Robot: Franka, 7 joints.
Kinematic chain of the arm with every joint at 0, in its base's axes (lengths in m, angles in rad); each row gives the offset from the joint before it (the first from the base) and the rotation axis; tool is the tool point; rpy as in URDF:
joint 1: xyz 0 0 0.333 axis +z
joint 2: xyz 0 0 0 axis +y
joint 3: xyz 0 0 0.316 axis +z
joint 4: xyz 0.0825 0 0 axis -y
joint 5: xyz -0.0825 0 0.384 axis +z
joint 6: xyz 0 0 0 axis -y
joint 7: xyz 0.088 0 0 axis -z
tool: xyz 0 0 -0.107 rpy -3.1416 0 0
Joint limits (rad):
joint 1: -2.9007..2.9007
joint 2: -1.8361..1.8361
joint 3: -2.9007..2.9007
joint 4: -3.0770..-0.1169
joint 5: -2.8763..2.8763
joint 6: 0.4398..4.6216
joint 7: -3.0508..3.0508
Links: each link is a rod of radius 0.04 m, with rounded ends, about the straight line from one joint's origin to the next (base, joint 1, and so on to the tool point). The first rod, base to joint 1, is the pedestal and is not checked.
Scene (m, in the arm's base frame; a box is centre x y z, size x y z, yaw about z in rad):
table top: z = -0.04
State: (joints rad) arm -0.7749 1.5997 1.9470 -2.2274 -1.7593 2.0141 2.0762
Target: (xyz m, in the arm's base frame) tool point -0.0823 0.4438 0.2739
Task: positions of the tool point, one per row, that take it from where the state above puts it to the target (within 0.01 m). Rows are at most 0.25 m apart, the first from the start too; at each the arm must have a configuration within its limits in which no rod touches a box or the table.
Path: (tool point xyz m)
1: 0.2775 0.4350 0.4007
2: 0.0960 0.4786 0.3322
3: -0.0823 0.4438 0.2739

